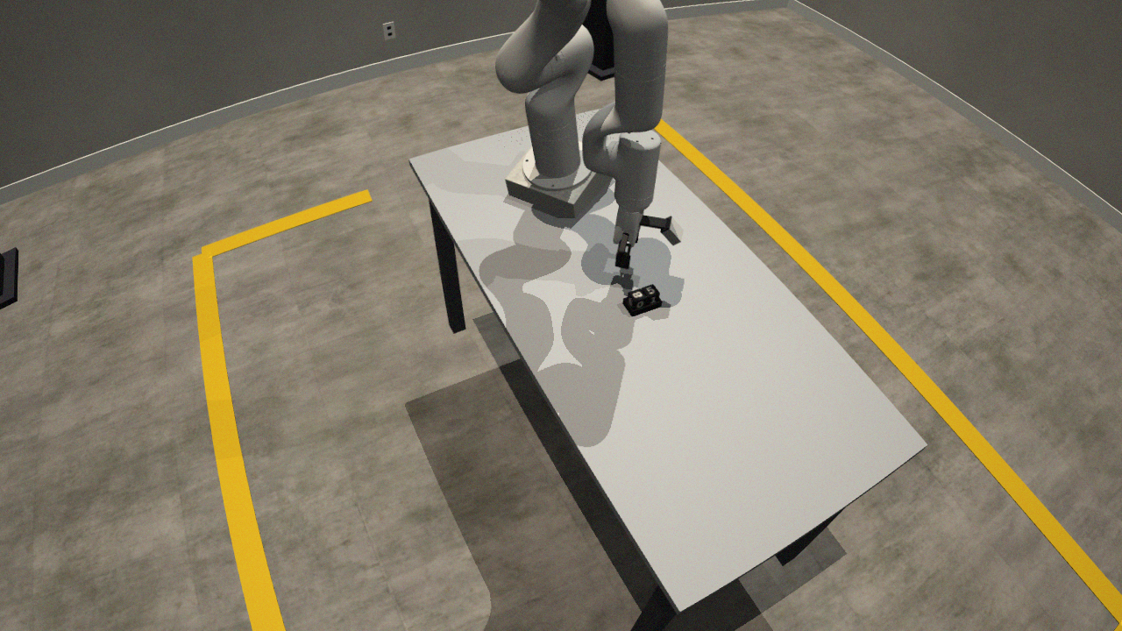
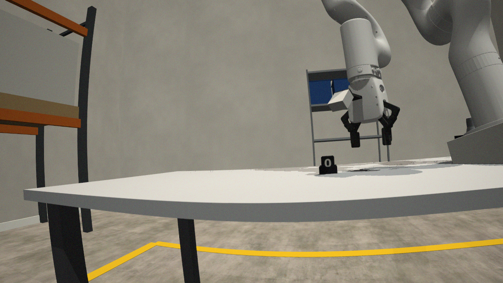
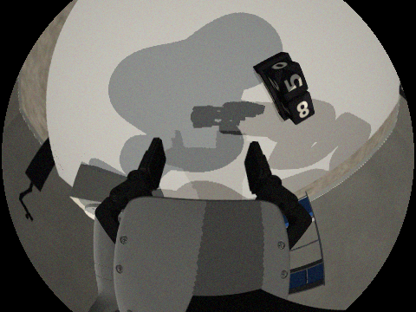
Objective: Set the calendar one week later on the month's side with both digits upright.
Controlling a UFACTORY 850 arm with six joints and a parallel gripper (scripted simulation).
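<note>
My hand is 100 mm short of the black cube, 50 mm to the left of it and 40 mm above it. From my hand the other things lie so: black tray (100 mm ahead, 60 mm below, 30 mm to the right).
</note>
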